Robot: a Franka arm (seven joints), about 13 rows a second.
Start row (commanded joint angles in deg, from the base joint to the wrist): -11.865 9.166 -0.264 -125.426 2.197 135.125 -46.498
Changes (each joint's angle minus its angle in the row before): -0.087 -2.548 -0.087 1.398 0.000 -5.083 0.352; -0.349 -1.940 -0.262 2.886 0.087 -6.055 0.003; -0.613 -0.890 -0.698 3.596 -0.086 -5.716 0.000; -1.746 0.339 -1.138 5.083 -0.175 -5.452 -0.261; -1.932 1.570 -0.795 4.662 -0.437 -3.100 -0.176; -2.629 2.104 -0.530 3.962 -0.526 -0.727 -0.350; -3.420 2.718 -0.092 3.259 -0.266 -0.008 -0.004; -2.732 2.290 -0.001 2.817 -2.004 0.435 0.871; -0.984 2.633 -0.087 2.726 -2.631 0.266 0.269; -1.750 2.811 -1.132 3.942 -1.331 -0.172 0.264; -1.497 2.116 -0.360 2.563 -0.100 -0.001 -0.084; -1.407 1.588 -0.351 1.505 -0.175 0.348 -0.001; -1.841 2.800 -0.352 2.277 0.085 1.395 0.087; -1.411 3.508 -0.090 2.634 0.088 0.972 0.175; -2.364 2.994 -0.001 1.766 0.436 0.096 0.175; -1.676 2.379 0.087 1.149 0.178 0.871 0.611; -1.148 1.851 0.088 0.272 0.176 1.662 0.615
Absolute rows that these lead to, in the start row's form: -11.952 6.618 -0.351 -124.028 2.197 130.042 -46.146; -12.301 4.678 -0.613 -121.142 2.284 123.987 -46.143; -12.914 3.788 -1.311 -117.546 2.198 118.271 -46.143; -14.660 4.127 -2.449 -112.463 2.023 112.819 -46.404; -16.592 5.697 -3.244 -107.801 1.586 109.719 -46.580; -19.221 7.801 -3.774 -103.839 1.060 108.992 -46.930; -22.641 10.519 -3.866 -100.580 0.794 108.984 -46.934; -25.373 12.809 -3.867 -97.763 -1.210 109.419 -46.063; -26.357 15.442 -3.954 -95.037 -3.841 109.685 -45.794; -28.107 18.253 -5.086 -91.095 -5.172 109.513 -45.530; -29.604 20.369 -5.446 -88.532 -5.272 109.512 -45.614; -31.011 21.957 -5.797 -87.027 -5.447 109.860 -45.615; -32.852 24.757 -6.149 -84.750 -5.362 111.255 -45.528; -34.263 28.265 -6.239 -82.116 -5.274 112.227 -45.353; -36.627 31.259 -6.240 -80.350 -4.838 112.323 -45.178; -38.303 33.638 -6.153 -79.201 -4.660 113.194 -44.567; -39.451 35.489 -6.065 -78.929 -4.484 114.856 -43.952
